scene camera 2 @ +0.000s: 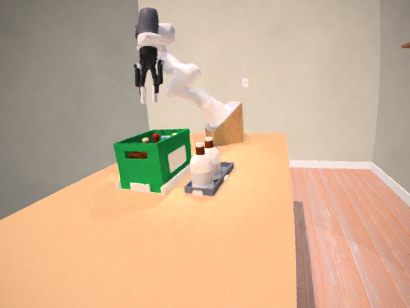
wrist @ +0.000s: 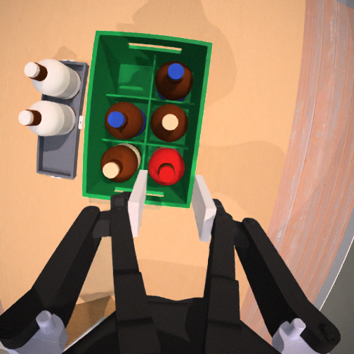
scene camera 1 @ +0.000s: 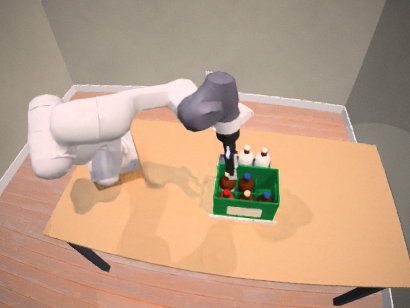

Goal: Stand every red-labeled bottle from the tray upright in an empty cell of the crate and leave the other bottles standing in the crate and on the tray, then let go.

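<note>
The red-labeled bottle stands upright in a corner cell of the green crate. My gripper is partly open and empty, above the crate and clear of the bottle's cap. Two white-labeled bottles stand on the grey tray; no red one shows there.
Two blue-capped bottles and two cream-capped bottles stand in other crate cells. The upper-left cell in the wrist view is empty. The tray lies along the crate's long side, with its lower end bare.
</note>
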